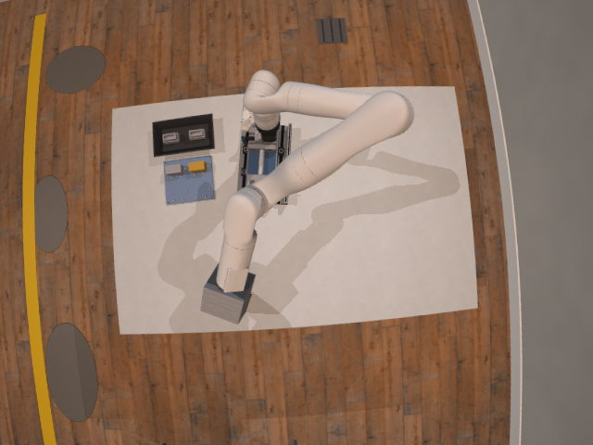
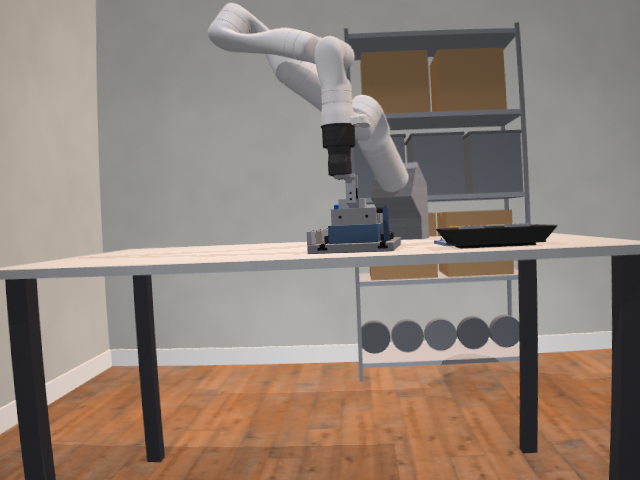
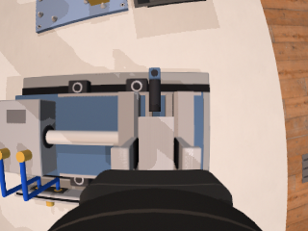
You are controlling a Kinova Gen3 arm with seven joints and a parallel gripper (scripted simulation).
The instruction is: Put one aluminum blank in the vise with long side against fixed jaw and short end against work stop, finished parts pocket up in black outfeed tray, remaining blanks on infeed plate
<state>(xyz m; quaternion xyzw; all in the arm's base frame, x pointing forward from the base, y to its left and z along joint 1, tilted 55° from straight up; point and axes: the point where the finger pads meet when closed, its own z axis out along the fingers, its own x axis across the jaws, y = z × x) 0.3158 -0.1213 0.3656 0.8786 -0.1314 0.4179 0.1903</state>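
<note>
The vise lies 90 mm below my hand, 60 mm behind it and 40 mm to the left of it. Round my hand: yellow brass blank 260 mm to the left, 100 mm below, 50 mm ahead; gray aluminum blank 30 mm below; blue infeed plate 320 mm to the left, 120 mm below, 30 mm ahead.
</note>
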